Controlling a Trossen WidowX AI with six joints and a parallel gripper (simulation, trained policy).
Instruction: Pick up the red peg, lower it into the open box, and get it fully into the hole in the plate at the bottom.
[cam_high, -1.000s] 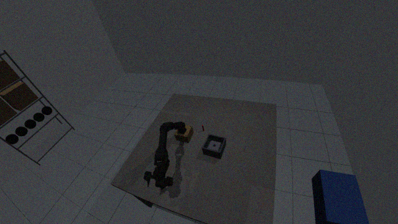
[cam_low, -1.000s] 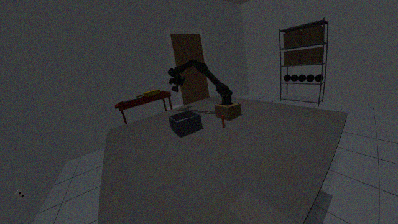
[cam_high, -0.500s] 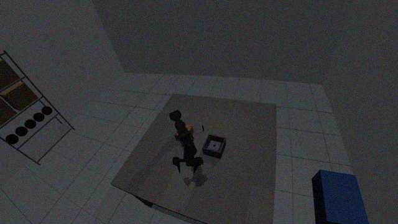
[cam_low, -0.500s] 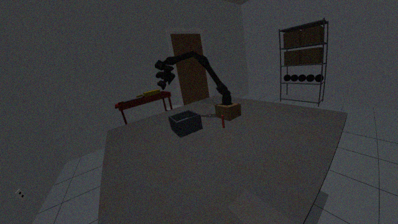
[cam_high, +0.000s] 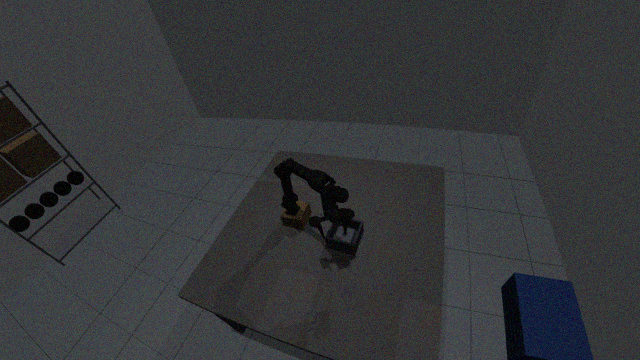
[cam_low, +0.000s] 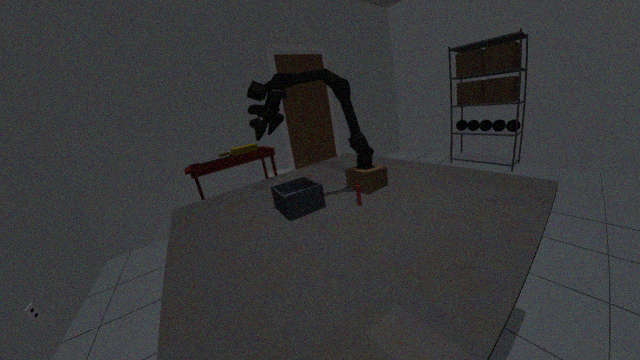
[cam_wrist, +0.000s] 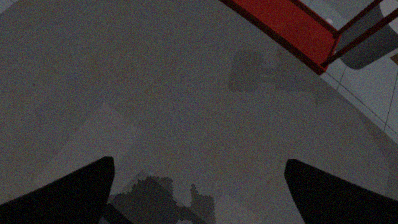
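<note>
Right now my gripper tip is 200 mm past the red peg, 360 mm to the right of it and 260 mm above it. Also, from my gripper tip: dark box (30 mm behind, 180 mm to the left, 270 mm below).
</note>
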